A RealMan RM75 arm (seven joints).
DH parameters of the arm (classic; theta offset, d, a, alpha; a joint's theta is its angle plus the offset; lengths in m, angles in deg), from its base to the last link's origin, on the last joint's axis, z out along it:
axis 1: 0 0.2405 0 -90
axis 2: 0 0 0 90
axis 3: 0 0.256 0 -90
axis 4: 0 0 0 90
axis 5: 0 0.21 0 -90
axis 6: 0 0 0 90
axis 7: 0 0.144 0 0
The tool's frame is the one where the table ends.
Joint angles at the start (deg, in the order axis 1, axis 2, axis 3, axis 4, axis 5, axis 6, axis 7):
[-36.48 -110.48 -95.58 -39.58 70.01 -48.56 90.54]
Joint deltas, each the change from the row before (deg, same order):
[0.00 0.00 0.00 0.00 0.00 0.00 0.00]
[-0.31 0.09 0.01 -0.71 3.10 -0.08 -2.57]
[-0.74 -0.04 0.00 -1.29 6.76 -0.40 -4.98]
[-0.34 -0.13 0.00 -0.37 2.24 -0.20 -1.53]
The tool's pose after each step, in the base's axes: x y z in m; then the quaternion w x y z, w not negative. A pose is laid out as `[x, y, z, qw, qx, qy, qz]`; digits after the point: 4 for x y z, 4 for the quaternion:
[-0.1923, 0.4304, 0.0026, 0.2712, -0.8952, -0.2440, -0.2561]
[-0.1910, 0.4304, 0.0009, 0.2648, -0.9006, -0.2451, -0.2422]
[-0.1889, 0.4297, -0.0041, 0.2518, -0.9124, -0.2451, -0.2099]
[-0.1875, 0.4294, -0.0065, 0.2471, -0.9163, -0.2442, -0.1991]

